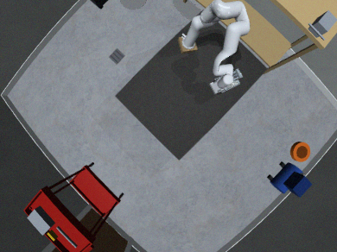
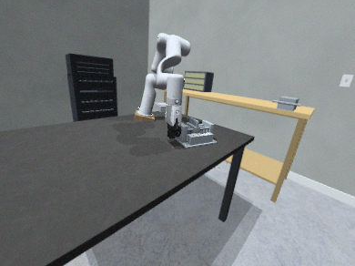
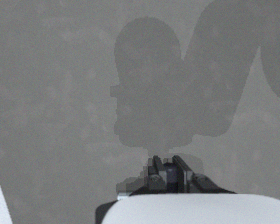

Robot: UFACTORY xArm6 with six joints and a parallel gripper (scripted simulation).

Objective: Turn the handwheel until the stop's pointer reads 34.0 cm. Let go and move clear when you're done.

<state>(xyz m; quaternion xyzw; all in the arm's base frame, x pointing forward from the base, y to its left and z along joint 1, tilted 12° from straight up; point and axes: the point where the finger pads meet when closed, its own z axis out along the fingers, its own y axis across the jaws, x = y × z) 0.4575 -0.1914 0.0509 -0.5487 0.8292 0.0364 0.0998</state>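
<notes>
The sliding stop lies 40 mm ahead of my hand, 140 mm to the left of it and 30 mm above it. From my hand the other things lie so: upright knob 10 mm to the left; then handwheel 20 mm to the left.
</notes>
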